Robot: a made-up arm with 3 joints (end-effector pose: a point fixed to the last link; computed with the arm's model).
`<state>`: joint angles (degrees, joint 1 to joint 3).
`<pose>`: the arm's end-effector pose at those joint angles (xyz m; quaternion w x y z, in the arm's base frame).
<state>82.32 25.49 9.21</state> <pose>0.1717 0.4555 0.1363 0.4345 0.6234 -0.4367 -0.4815</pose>
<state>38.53 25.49 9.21</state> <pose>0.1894 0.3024 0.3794 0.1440 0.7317 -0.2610 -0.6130</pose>
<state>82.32 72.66 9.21</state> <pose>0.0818 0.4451 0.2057 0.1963 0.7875 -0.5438 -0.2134</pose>
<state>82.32 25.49 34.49</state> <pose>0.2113 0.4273 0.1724 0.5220 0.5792 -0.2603 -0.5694</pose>
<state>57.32 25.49 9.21</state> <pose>0.1847 0.3908 0.2898 0.2738 0.6976 -0.3427 -0.5666</pose>
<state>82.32 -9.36 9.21</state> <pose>0.1887 0.4563 0.0527 0.5656 0.4330 -0.3092 -0.6300</pose>
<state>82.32 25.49 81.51</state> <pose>0.3167 0.3955 0.1813 0.6152 0.4251 0.0945 -0.6572</pose>
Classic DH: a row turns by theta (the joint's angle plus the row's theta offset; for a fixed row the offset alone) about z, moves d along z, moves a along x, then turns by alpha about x. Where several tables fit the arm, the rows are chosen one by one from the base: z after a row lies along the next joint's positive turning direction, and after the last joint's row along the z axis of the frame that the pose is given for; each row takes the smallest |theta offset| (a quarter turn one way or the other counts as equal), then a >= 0, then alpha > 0; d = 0 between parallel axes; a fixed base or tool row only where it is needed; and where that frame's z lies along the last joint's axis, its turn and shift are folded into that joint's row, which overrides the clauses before.
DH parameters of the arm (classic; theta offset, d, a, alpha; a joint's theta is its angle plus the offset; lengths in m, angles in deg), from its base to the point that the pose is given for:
base (fixed): 86.79 0.085 0.0843 -83.82
joint 1: 9.8 -0.0906 0.0018 -100.38
joint 2: 34.01 -0.1446 0.1958 -146.01
joint 3: 39.85 0.3021 -0.0797 -113.35
tool (fixed): 101.15 0.1232 0 0

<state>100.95 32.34 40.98</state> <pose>0.1987 0.4443 0.0813 0.6248 0.5086 -0.3099 -0.5049</pose>
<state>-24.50 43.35 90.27</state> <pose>0.2627 -0.2129 0.3068 0.0661 -0.8333 -0.4443 0.3222</pose>
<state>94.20 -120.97 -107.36</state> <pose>-0.2380 0.4377 -0.0347 0.8694 0.1737 -0.4061 -0.2212</pose>
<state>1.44 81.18 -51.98</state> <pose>0.1767 0.0708 0.5174 0.6257 -0.2625 0.6345 0.3700</pose>
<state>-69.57 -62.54 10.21</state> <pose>0.1325 -0.1857 0.3580 0.0132 0.6876 0.6603 -0.3016</pose>
